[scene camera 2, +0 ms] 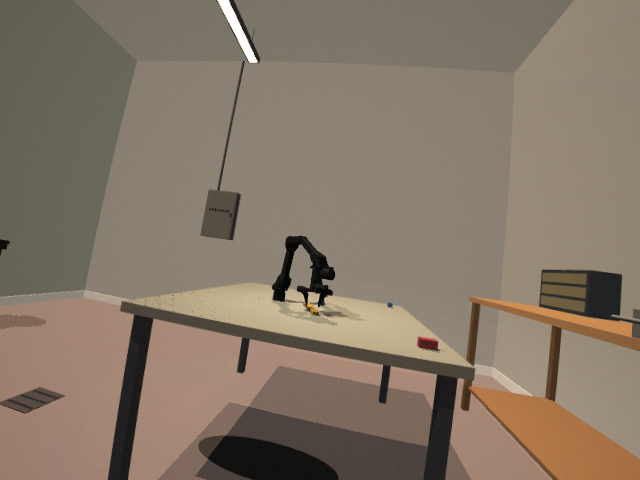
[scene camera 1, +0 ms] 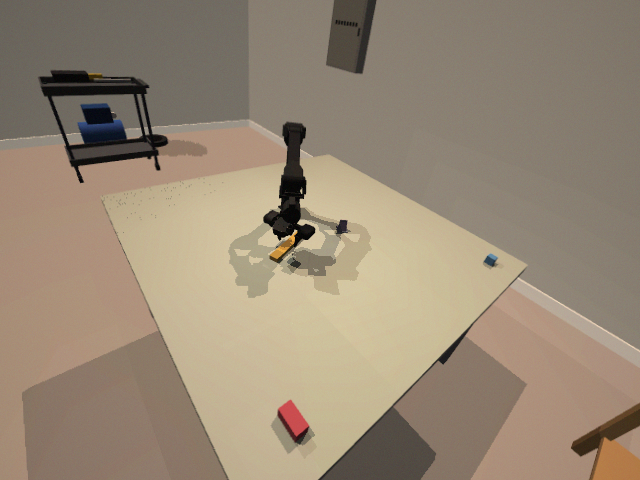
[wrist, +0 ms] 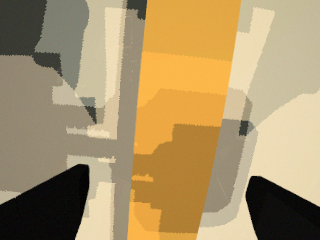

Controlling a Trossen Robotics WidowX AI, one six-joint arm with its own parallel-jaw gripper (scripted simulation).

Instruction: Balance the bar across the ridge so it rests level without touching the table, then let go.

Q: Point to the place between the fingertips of my gripper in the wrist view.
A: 170, 181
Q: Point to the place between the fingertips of my gripper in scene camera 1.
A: At 287, 243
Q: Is my gripper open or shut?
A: Open.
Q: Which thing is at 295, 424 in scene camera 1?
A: A red block.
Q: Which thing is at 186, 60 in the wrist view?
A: A bar.
